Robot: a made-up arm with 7 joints.
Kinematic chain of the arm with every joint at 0, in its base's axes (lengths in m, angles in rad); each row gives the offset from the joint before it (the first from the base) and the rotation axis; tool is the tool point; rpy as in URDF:
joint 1: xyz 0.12 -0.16 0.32 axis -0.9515 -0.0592 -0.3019
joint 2: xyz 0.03 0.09 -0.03 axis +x
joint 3: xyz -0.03 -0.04 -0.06 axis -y
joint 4: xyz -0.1 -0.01 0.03 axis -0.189 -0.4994 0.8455
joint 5: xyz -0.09 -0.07 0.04 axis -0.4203 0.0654 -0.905
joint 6: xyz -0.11 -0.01 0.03 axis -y
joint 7: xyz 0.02 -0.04 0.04 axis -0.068 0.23 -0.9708
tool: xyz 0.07 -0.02 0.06 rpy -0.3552 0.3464 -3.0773
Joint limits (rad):
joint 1: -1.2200..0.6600
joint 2: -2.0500..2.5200
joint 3: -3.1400..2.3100
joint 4: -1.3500..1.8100
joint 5: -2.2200..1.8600
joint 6: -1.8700..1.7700
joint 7: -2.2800..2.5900
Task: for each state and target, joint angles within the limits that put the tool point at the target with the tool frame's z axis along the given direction. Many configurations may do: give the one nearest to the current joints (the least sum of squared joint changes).
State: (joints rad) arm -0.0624 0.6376 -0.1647 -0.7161 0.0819 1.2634 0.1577
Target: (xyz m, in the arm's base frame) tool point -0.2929 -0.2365 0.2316 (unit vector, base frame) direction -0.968 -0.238 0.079
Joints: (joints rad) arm -0.8996 0.8459 0.4314 -0.7150 -0.1109 1.1470 0.1551
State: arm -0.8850 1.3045 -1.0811 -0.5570 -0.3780 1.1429 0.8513
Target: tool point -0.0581 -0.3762 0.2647 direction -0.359 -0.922 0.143
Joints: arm -0.3190 0.9964 -0.2274 -0.6820 -0.0725 0.5814 0.0447
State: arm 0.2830 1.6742 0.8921 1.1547 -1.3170 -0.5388 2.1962
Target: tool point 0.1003 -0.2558 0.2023 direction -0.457 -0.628 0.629
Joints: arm 0.3456 1.1276 0.2618 0.7490 -1.6101 -0.3419 1.7709
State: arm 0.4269 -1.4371 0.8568 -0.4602 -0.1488 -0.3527 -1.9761
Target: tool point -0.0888 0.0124 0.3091 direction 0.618 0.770 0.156
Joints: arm 0.6526 -1.6688 0.4495 -0.1865 -0.1125 -0.8254 -1.4304
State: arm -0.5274 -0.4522 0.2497 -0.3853 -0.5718 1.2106 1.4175
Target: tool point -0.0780 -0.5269 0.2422 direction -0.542 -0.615 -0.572
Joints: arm -0.9339 -1.2447 0.8313 -0.0026 -0.4080 1.3753 1.6528
